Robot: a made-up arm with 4 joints. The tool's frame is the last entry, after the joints.
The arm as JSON. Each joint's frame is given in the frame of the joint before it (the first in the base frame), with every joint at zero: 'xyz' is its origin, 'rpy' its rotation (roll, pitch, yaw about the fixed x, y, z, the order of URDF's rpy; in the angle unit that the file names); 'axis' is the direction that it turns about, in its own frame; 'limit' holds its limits. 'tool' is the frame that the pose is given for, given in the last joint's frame.
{
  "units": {
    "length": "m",
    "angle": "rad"
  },
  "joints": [
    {
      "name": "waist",
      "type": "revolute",
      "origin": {
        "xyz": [
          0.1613,
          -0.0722,
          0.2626
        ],
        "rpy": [
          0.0,
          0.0,
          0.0
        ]
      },
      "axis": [
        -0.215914,
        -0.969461,
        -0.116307
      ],
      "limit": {
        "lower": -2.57,
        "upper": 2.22
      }
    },
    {
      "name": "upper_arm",
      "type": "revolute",
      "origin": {
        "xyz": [
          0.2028,
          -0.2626,
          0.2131
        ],
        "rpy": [
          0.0,
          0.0,
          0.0
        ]
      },
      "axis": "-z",
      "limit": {
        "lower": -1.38,
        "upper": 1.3
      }
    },
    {
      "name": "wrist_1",
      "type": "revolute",
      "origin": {
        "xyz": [
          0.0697,
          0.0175,
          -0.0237
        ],
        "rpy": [
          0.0,
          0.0,
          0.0
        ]
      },
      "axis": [
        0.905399,
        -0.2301,
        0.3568
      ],
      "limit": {
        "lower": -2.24,
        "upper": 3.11
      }
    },
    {
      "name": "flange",
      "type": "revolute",
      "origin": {
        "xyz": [
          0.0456,
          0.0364,
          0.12
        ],
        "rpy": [
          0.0,
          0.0,
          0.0
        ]
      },
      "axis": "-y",
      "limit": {
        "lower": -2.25,
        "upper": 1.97
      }
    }
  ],
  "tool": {
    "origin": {
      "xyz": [
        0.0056,
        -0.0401,
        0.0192
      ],
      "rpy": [
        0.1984,
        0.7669,
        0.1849
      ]
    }
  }
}
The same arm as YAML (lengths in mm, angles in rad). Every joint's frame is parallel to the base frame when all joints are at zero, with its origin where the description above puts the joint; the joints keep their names.
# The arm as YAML. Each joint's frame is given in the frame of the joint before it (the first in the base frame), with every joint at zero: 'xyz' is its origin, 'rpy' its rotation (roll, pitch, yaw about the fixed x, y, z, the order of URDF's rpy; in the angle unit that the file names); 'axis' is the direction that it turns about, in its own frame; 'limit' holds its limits. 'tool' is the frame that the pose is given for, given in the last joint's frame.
units:
  length: mm
  angle: rad
joints:
  - name: waist
    type: revolute
    origin:
      xyz: [161.3, -72.2, 262.6]
      rpy: [0.0, 0.0, 0.0]
    axis: [-0.215893, -0.969467, -0.116296]
    limit:
      lower: -2.57
      upper: 2.22
  - name: upper_arm
    type: revolute
    origin:
      xyz: [202.8, -262.6, 213.1]
      rpy: [0.0, 0.0, 0.0]
    axis: [0.0, 0.0, -1.0]
    limit:
      lower: -1.38
      upper: 1.3
  - name: wrist_1
    type: revolute
    origin:
      xyz: [69.7, 17.5, -23.7]
      rpy: [0.0, 0.0, 0.0]
    axis: [0.905399, -0.2301, 0.3568]
    limit:
      lower: -2.24
      upper: 3.11
  - name: flange
    type: revolute
    origin:
      xyz: [45.6, 36.4, 120.0]
      rpy: [0.0, 0.0, 0.0]
    axis: [0.0, -1.0, 0.0]
    limit:
      lower: -2.25
      upper: 1.97
tool:
  origin:
    xyz: [5.6, -40.1, 19.2]
    rpy: [0.1984, 0.7669, 0.1849]

